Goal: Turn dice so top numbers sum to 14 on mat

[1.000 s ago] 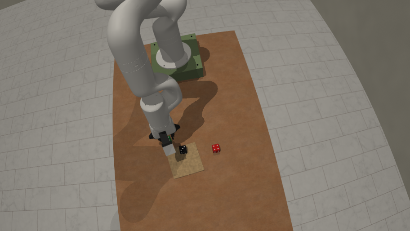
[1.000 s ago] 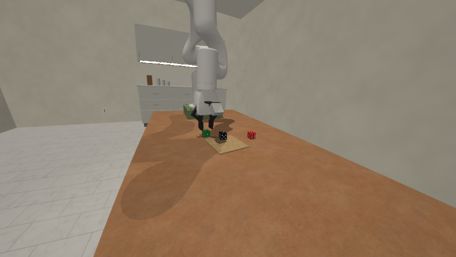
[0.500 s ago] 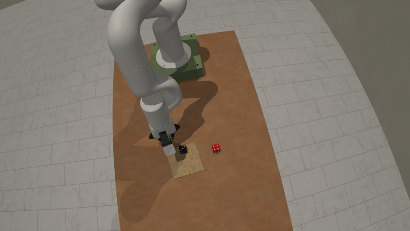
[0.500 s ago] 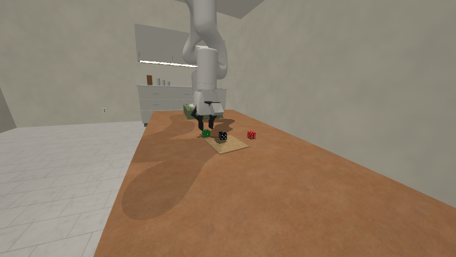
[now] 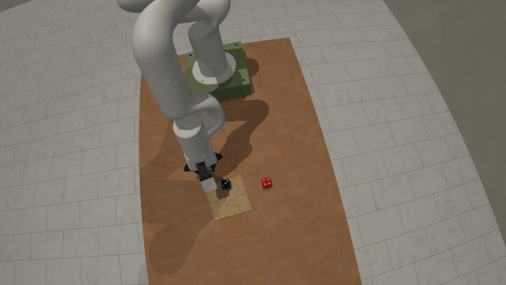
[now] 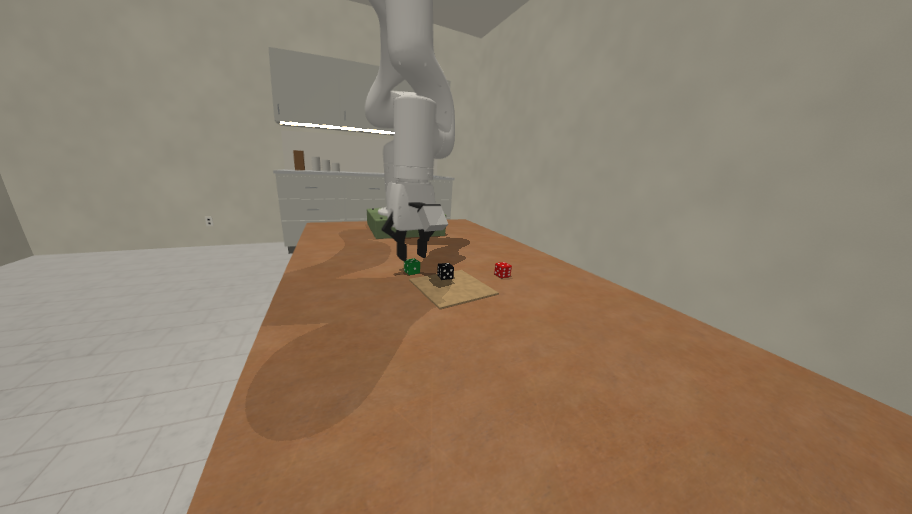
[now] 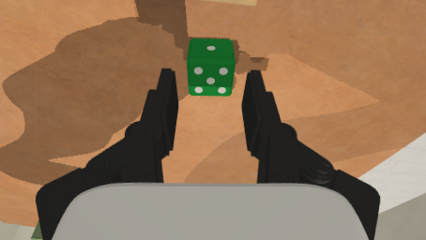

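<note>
The green die is 40 mm below my hand. The rest, counted from my hand: black die: 60 mm ahead, 60 mm to the left, 40 mm below; tan square mat: 110 mm ahead, 50 mm to the left, 50 mm below; red die: 100 mm ahead, 200 mm to the left, 40 mm below.
</note>
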